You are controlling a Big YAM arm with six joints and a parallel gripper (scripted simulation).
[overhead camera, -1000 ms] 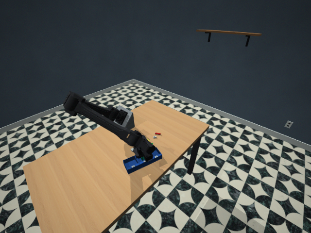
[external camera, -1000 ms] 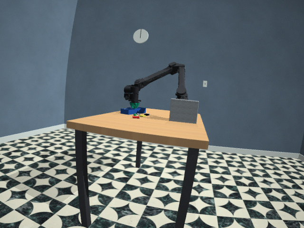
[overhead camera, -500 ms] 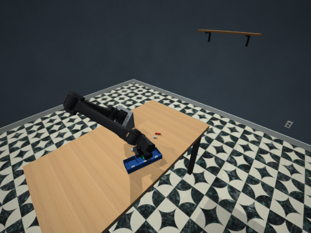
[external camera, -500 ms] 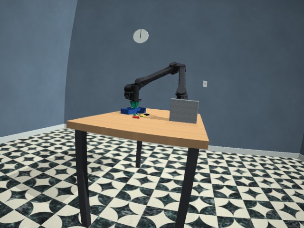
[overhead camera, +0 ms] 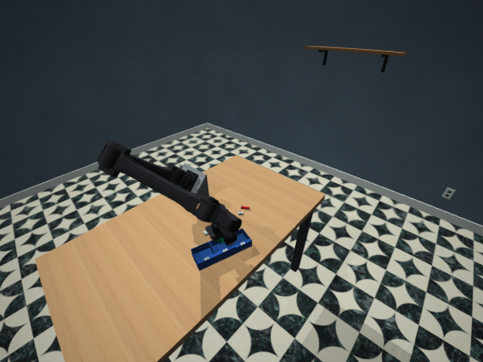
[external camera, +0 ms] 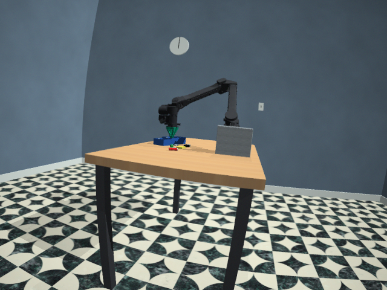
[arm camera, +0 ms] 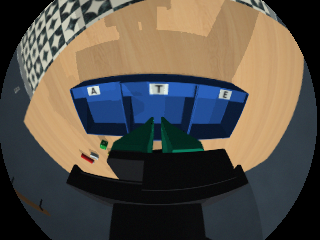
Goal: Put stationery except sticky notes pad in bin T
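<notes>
Now: the blue bin 1 cm ahead of my hand and 3 cm below it. From my hand the other things lie so: small green item: 5 cm behind, 15 cm to the left, 4 cm below; then sticky notes: 10 cm behind, 14 cm to the left, 5 cm below; then black-and-white marker-like item: 12 cm behind, 3 cm to the left, 4 cm below.
</notes>
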